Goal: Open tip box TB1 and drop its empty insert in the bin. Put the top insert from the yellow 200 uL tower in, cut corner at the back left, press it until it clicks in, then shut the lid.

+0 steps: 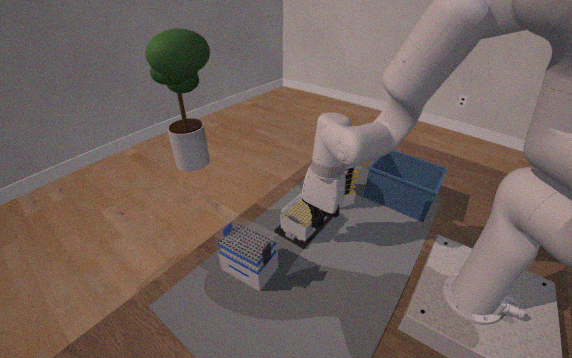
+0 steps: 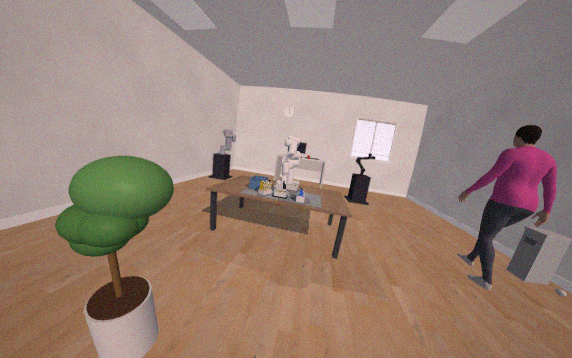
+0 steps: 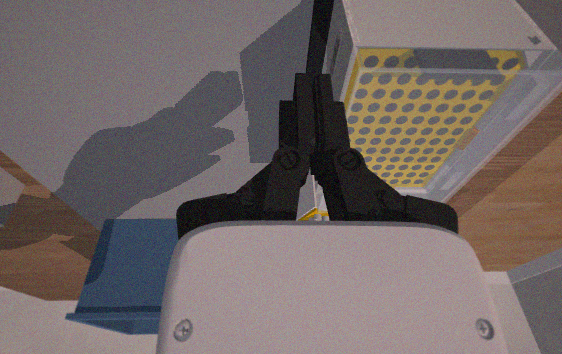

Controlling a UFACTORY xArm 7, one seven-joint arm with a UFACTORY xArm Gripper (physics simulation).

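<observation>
Tip box TB1 [image 1: 296, 230] [image 2: 280, 193] is a whitish box on a dark holder [image 1: 303, 243]. Its yellow insert [image 1: 301, 210] [image 3: 417, 116] is inside, with rows of empty holes. Clear lid walls [image 3: 505, 117] show around and above the insert; how far the lid is open cannot be told. My gripper [image 1: 318, 220] [image 3: 308, 94] is shut and empty, fingertips low beside the box's long side; whether they touch it is unclear. The yellow tower [image 1: 352, 181] [image 2: 265, 187] stands behind the gripper, partly hidden. The blue bin [image 1: 400, 192] [image 2: 257, 182] [image 3: 132, 265] stands beyond it.
A blue-trimmed tip tower [image 1: 245, 265] [image 2: 300, 197] stands on the grey mat [image 1: 280, 312] on the other side of TB1. The robot's base plate [image 1: 430, 320] is at the right. A potted plant [image 1: 190, 147] [image 2: 120, 320] stands on the floor. A person [image 2: 522, 175] is at the far right.
</observation>
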